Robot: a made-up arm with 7 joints. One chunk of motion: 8 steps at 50 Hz.
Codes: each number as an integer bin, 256 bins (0 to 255) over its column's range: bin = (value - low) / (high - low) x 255, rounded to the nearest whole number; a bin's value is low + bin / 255 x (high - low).
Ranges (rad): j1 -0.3..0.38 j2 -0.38..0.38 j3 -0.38..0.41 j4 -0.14..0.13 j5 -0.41..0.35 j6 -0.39..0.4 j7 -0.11..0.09
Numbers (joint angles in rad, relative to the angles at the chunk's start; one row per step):
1: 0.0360 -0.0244 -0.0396 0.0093 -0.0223 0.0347 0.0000
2: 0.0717 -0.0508 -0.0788 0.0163 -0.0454 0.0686 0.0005
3: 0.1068 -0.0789 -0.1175 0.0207 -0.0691 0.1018 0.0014
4: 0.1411 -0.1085 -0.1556 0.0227 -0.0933 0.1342 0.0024
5: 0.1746 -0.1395 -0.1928 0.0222 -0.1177 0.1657 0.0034
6: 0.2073 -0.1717 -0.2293 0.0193 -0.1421 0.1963 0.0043
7: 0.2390 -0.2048 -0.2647 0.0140 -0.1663 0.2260 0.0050
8: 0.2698 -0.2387 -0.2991 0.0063 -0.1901 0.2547 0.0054
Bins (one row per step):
1: 126 119 110 141 130 137 140
2: 139 110 97 148 122 148 141
3: 153 101 85 152 114 159 142
4: 165 91 72 154 106 169 143
5: 178 81 60 153 98 179 145
6: 190 70 49 150 90 189 146
7: 202 59 37 145 82 199 147
8: 214 47 26 138 74 208 147

